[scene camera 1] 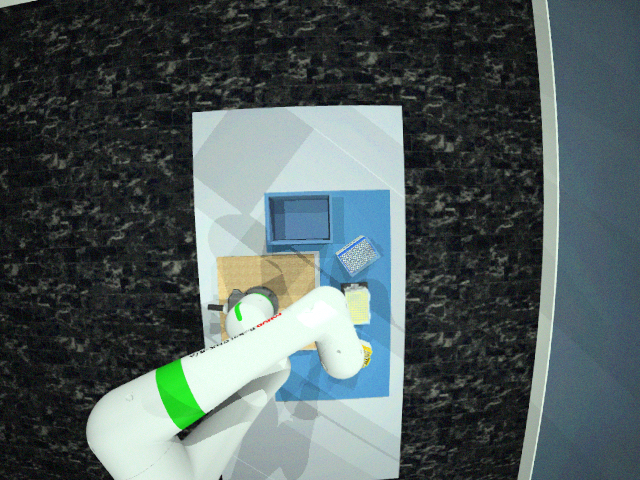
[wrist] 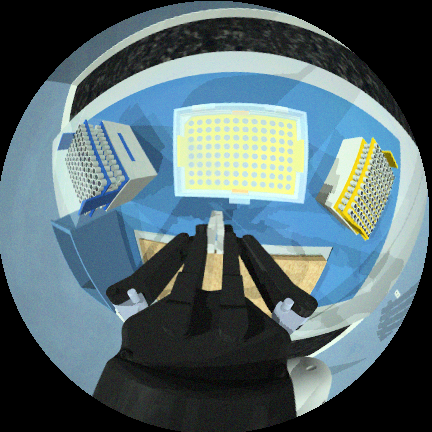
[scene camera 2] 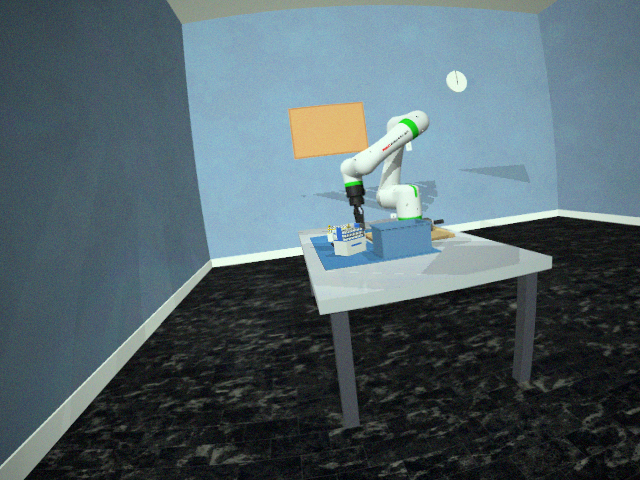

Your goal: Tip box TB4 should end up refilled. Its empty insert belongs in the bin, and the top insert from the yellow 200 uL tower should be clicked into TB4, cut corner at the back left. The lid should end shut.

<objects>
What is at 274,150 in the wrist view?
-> A lid.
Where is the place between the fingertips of my gripper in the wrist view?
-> At 216,219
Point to a blue bin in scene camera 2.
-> At 393,239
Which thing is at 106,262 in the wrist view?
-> A blue bin.
</objects>
